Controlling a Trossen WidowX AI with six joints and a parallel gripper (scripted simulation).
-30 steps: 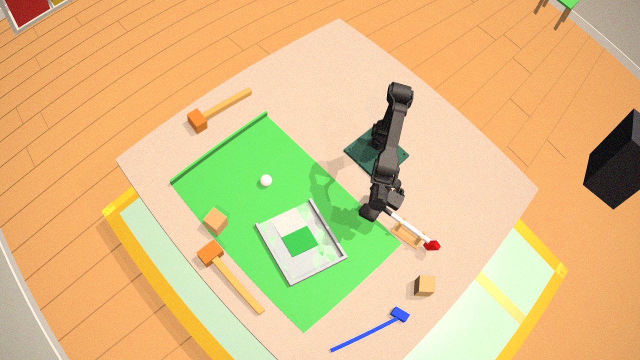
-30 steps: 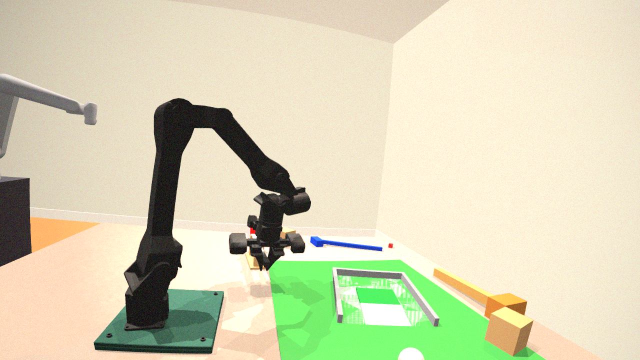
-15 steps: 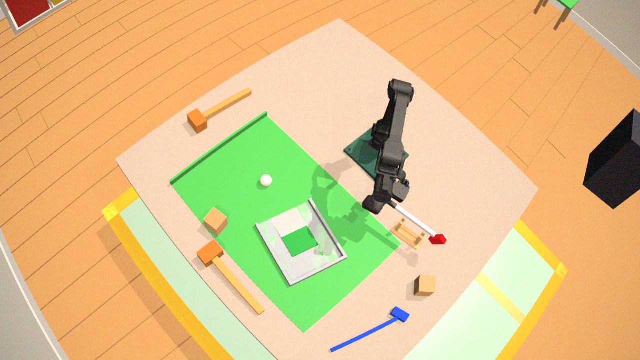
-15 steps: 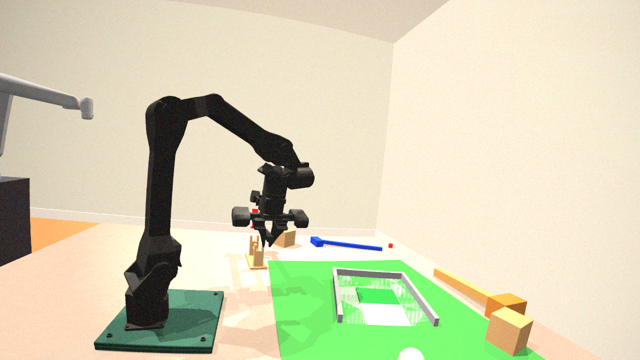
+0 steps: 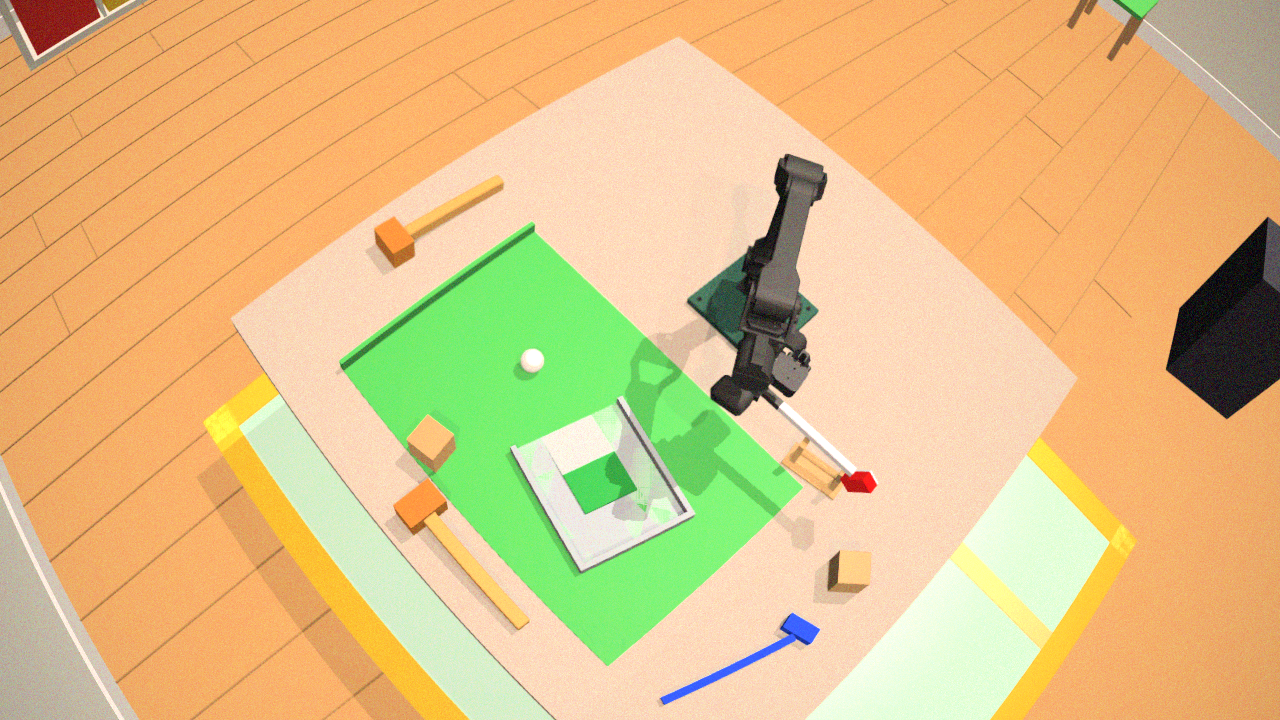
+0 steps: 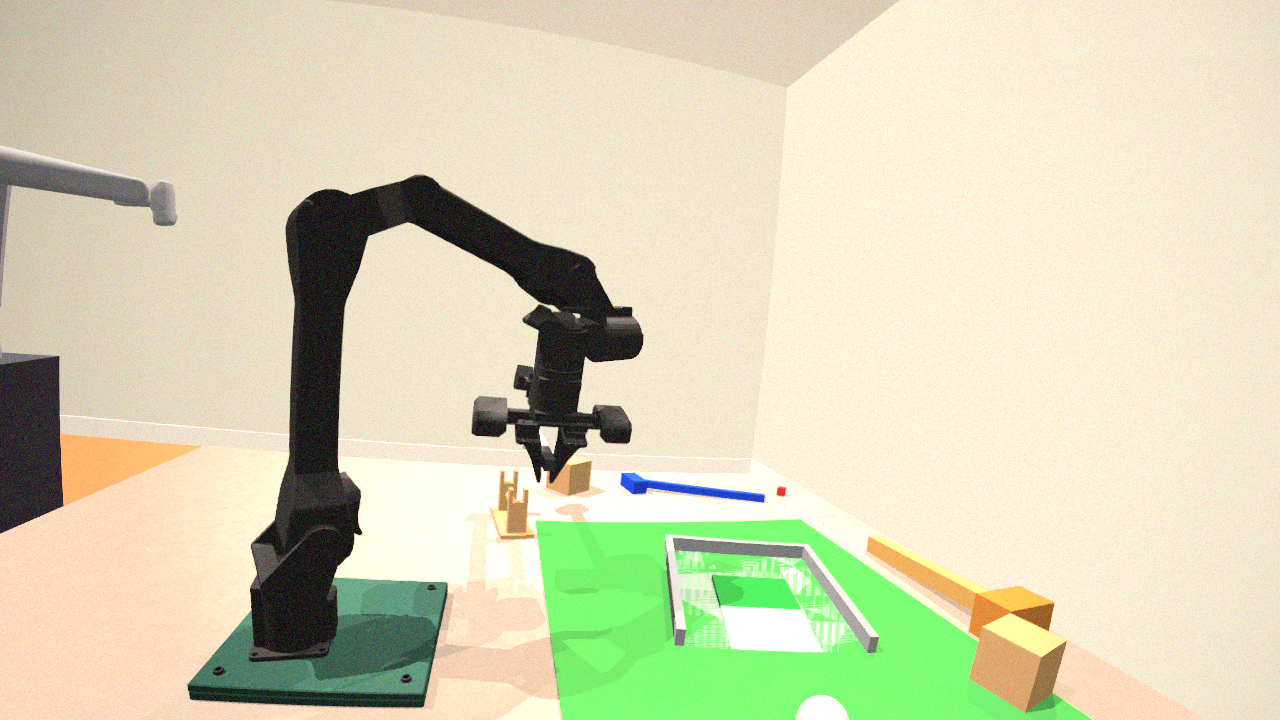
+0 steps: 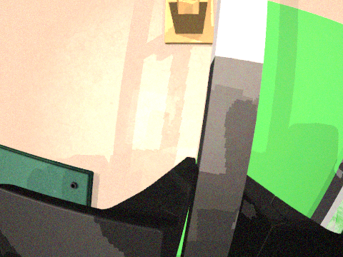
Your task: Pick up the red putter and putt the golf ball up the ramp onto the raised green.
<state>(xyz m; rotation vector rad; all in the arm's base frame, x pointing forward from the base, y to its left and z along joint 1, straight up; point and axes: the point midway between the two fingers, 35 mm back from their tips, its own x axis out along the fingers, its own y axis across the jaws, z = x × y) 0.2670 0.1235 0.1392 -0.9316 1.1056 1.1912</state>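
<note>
Now: the red putter 110 mm to the left of my gripper tip, 20 mm above it and 10 mm ahead of it. Also, from my gripper tip: small wooden rack: 160 mm to the left, 90 mm below; then green mat: 250 mm to the right, 200 mm ahead, 120 mm below; then white golf ball: 370 mm to the right, 130 mm ahead, 100 mm below.
</note>
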